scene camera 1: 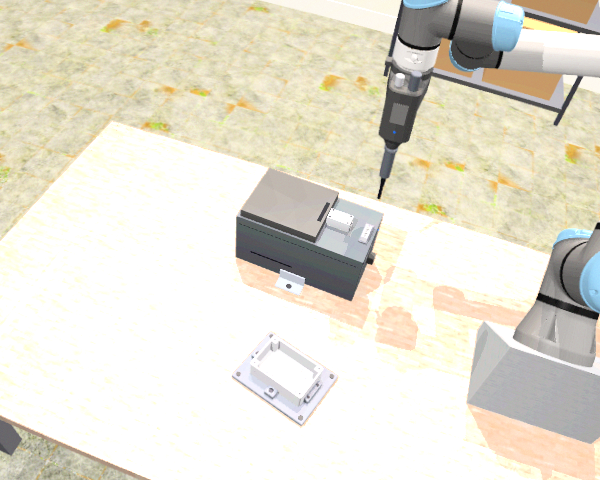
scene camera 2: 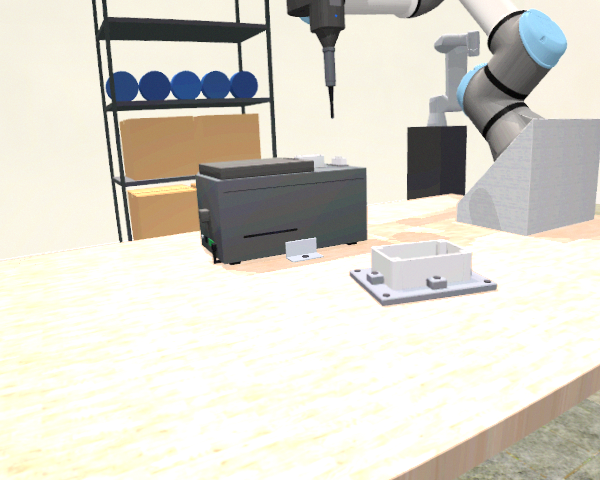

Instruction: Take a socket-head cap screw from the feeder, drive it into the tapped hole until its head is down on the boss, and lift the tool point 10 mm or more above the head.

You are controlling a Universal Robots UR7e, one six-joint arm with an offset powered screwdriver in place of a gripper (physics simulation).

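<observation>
My gripper, a powered screwdriver (scene camera 1: 379,197) (scene camera 2: 332,117), points down with its thin black bit. The bit stands in the air, above the feeder's top in scene camera 2; no screw shows on its tip. The dark feeder (scene camera 1: 300,262) (scene camera 2: 290,210) has a brown-grey lid, a white block (scene camera 1: 340,220) and a small white outlet piece (scene camera 1: 366,233) (scene camera 2: 339,160) on top. No loose screw can be made out there. A grey plate (scene camera 1: 301,418) (scene camera 2: 407,295) carries an open white box (scene camera 1: 276,377) (scene camera 2: 420,270) and small bosses (scene camera 1: 270,392) (scene camera 2: 436,282) with dark holes. Which hole is the task's cannot be told.
A small angled bracket (scene camera 1: 289,283) (scene camera 2: 304,250) sits at the feeder's front. The arm's grey wedge base (scene camera 1: 535,387) (scene camera 2: 560,180) stands at the right. A dark shelf rack (scene camera 2: 185,31), a black pedestal (scene camera 2: 425,162) and a second grey arm (scene camera 2: 454,75) are in the background.
</observation>
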